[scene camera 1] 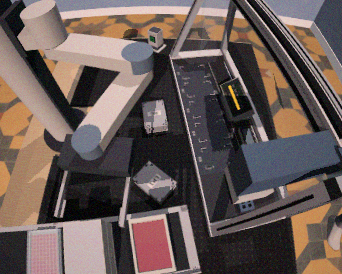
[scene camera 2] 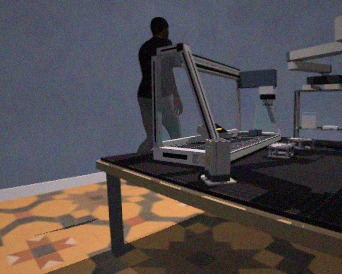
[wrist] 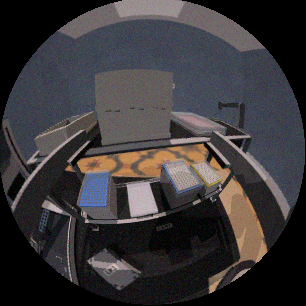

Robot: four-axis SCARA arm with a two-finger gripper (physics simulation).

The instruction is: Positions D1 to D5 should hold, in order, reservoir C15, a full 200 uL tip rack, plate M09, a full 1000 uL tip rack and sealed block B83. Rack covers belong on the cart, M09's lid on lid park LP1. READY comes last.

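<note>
My gripper (scene camera 1: pixel 92 197) (wrist: pixel 147 134) is open and empty, high over the table edge beside the cart. On the cart's lower shelf in the wrist view stand a blue-topped rack (wrist: pixel 96 190), a low white plate (wrist: pixel 142 199), a blue-edged tip rack (wrist: pixel 182 178) and a yellow-edged one (wrist: pixel 206 174). On its upper level are a cream-rimmed tray with red content (scene camera 1: pixel 151 245), a large pale box (scene camera 1: pixel 84 245) (wrist: pixel 134 107) and a pink gridded plate (scene camera 1: pixel 45 250) (wrist: pixel 200 123). Lid park LP1 (scene camera 1: pixel 154 181) (wrist: pixel 114 269) is bare. The deck (scene camera 1: pixel 192 107) shows bare corner brackets. Labels on the labware are unreadable.
A second grey stand (scene camera 1: pixel 155 116) is behind LP1. A blue pipetting head (scene camera 1: pixel 287 160) hangs over the deck's right end, near a blue block (scene camera 1: pixel 246 206). A yellow-striped device (scene camera 1: pixel 235 97) is at the deck's back. A small screen unit (scene camera 1: pixel 156 38) (scene camera 2: pixel 217 160) stands apart. A person (scene camera 2: pixel 146 75) is behind the frame.
</note>
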